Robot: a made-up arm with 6 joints. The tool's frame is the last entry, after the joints. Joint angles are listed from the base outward.
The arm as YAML. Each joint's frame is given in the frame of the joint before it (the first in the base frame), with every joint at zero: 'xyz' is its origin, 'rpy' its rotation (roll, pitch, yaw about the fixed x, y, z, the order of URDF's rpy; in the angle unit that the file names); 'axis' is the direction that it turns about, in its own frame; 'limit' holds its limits. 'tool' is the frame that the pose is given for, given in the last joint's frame.
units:
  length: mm
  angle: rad
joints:
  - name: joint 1
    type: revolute
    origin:
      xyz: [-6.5, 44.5, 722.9]
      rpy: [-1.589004, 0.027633, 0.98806]
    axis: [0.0, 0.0, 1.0]
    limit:
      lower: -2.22
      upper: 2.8
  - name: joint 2
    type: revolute
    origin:
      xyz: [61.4, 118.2, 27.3]
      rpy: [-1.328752, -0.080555, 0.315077]
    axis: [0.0, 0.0, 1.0]
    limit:
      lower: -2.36
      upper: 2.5
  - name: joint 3
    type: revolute
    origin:
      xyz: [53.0, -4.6, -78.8]
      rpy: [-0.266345, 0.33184, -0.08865]
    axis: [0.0, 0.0, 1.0]
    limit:
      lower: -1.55
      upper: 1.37
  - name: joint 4
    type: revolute
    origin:
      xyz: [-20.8, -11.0, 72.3]
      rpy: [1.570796, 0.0, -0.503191]
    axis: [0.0, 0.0, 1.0]
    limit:
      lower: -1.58
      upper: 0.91
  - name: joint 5
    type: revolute
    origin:
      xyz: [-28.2, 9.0, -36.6]
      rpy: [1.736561, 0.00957, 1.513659]
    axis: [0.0, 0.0, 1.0]
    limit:
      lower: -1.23
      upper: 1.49
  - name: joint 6
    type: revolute
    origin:
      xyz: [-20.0, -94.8, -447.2]
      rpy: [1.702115, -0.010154, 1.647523]
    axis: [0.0, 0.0, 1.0]
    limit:
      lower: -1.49
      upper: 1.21
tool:
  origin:
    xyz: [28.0, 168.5, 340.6]
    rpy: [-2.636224, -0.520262, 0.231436]
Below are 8 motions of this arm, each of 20 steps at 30 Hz.
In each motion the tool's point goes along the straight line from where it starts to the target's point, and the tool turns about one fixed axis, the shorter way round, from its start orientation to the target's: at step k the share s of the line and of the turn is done. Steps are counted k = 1, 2, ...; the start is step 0. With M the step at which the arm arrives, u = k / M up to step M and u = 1 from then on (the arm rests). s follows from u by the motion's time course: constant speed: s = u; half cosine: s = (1 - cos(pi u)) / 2; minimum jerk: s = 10 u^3 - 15 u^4 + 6 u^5.
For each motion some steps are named. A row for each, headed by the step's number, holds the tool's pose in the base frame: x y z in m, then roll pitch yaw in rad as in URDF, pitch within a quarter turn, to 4 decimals.
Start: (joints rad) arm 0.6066 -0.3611 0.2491 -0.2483 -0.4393 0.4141
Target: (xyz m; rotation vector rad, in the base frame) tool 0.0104 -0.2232 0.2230 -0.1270 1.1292 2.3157
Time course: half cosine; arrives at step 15
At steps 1, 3, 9, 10, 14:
1: 0.0495 -0.3299 0.2432 0.7982 0.6359 2.4730
3: 0.0461 -0.3208 0.2415 0.8039 0.6092 2.4911
9: 0.0240 -0.2605 0.2301 0.8258 0.4311 2.5998
10: 0.0203 -0.2502 0.2281 0.8272 0.4005 2.6171
14: 0.0108 -0.2244 0.2232 0.8283 0.3239 2.6592

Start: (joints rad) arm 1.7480 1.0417 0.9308 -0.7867 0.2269 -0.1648
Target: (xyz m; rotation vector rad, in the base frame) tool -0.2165 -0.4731 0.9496 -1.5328 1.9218 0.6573
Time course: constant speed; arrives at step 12
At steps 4, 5, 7, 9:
4: -0.2340 -0.5088 0.8657 2.9973 0.9372 -1.9301
5: -0.2319 -0.5043 0.8762 3.0151 0.9191 -1.9117
7: -0.2275 -0.4954 0.8972 3.0479 0.8823 -1.8775
9: -0.2231 -0.4865 0.9182 3.0774 0.8450 -1.8466

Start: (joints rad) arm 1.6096 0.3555 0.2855 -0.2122 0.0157 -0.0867
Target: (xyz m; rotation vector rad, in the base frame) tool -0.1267 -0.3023 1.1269 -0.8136 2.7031 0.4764
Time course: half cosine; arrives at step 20
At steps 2, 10, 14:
2: -0.2779 -0.4077 0.9262 2.2490 0.3137 3.1034
10: -0.2042 -0.3563 1.0241 2.5579 0.3806 -2.9038
14: -0.1586 -0.3246 1.0845 2.7563 0.3801 -2.7252

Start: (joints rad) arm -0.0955 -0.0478 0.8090 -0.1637 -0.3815 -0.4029
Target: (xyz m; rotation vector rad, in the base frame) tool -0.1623 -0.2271 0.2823 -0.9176 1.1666 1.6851
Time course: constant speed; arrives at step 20
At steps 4, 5, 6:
4: -0.1134 -0.0903 0.1920 0.3723 0.8327 2.2201
5: -0.1164 -0.0989 0.1977 0.3914 0.8530 2.2307
6: -0.1195 -0.1074 0.2033 0.4113 0.8731 2.2422

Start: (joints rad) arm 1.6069 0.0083 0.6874 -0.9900 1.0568 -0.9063
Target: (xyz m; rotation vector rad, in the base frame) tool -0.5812 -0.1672 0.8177 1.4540 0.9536 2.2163
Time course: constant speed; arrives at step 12
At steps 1, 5, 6, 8, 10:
1: -0.6136 -0.1650 0.6903 0.5921 -0.5685 2.7160
5: -0.6018 -0.1658 0.7366 0.7913 -0.6634 2.5543
6: -0.5989 -0.1660 0.7482 0.8461 -0.6826 2.5086
8: -0.5930 -0.1664 0.7714 0.9615 -0.7150 2.4114
10: -0.5871 -0.1668 0.7945 1.0833 -0.7384 2.3073

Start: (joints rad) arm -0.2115 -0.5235 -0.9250 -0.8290 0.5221 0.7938
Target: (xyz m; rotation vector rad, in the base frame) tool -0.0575 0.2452 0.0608 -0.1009 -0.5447 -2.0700
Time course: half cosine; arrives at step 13
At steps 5, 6, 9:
5: -0.0432 0.3052 0.0899 0.2757 -0.2799 -2.3694
6: -0.0457 0.2948 0.0848 0.2906 -0.2800 -2.3343
9: -0.0530 0.2643 0.0701 0.3341 -0.2835 -2.2311

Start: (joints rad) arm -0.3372 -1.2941 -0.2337 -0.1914 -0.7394 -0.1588
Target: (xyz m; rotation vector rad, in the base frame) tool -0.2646 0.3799 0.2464 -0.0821 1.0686 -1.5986
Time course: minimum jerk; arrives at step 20
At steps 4, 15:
4: 0.2123 0.5352 0.3771 -1.0461 0.9663 3.0425
15: -0.2122 0.3970 0.2608 -0.8307 0.5480 -2.0850

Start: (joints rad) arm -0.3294 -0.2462 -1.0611 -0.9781 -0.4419 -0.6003
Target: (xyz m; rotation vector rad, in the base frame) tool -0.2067 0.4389 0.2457 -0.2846 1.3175 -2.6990
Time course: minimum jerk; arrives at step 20
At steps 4, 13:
4: 0.0641 0.4495 0.1855 -0.9198 0.8730 -2.7482
13: -0.1391 0.4415 0.2307 -0.9382 0.1320 -2.9004

